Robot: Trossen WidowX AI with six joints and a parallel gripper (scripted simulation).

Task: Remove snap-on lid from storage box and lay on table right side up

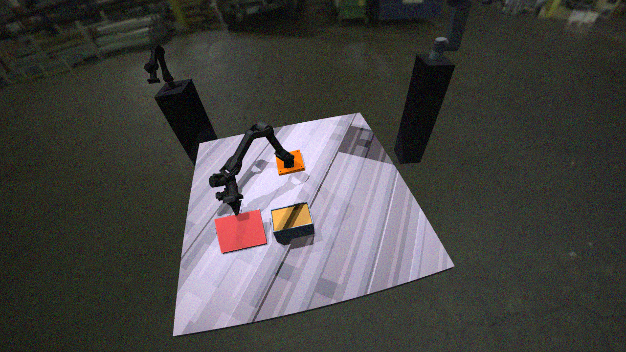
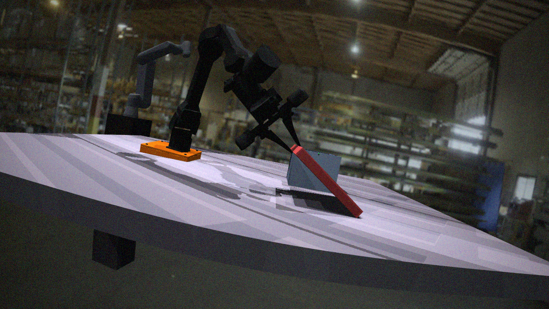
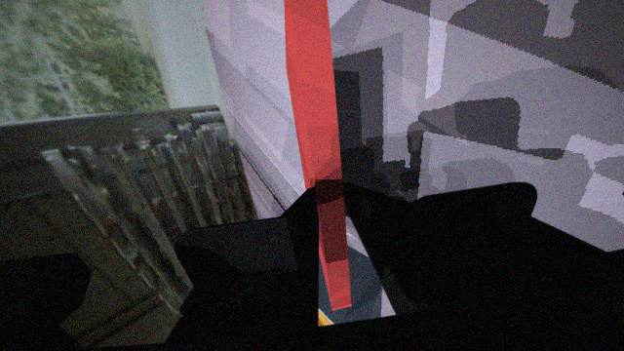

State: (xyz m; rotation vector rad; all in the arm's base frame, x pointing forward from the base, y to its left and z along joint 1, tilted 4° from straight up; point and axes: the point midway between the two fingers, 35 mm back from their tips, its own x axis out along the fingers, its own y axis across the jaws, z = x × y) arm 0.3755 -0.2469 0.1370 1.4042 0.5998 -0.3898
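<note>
The red lid lies 7 cm ahead of my gripper tip, 1 cm to the left of it and 4 cm below it. From my gripper tip the other things lie so: dark storage box 3 cm ahead, 27 cm to the left, 5 cm below.
</note>
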